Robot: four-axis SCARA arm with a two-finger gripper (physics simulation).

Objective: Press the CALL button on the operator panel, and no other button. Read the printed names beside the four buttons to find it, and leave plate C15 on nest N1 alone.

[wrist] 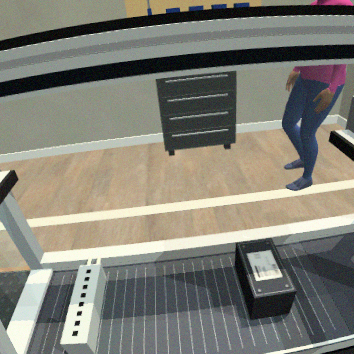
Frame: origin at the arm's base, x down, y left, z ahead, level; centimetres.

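Seen in the pictures: gripper, fingertip midpoint: (171, 135).
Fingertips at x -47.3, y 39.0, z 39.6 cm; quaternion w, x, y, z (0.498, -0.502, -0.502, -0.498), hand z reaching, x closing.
Offsets run from my fingertips to a thing's top centre. "*": to the spot under its first point. Level surfaces: height alone.
My gripper (171, 135) is open, with nothing between its fingers. One dark-tipped finger shows at the left edge of the wrist view and the other at the right edge, far apart. The operator panel, its four buttons with their printed names, plate C15 and nest N1 do not show in this view, so how the gripper stands to them cannot be told.
A grey and black frame beam @[dx -2.3, dy +23.2, dz +5.4 cm] (200, 37) crosses the top. Below stand a white block @[* dx +36.6, dy +16.1, dz -18.4 cm] (84, 305) with square holes and a black box @[* dx +36.5, dy +12.5, dz +13.3 cm] (272, 302) with a label, on a grooved dark base @[dx +41.2 cm] (165, 310). Beyond are a drawer cabinet (200, 107) and a person (312, 110).
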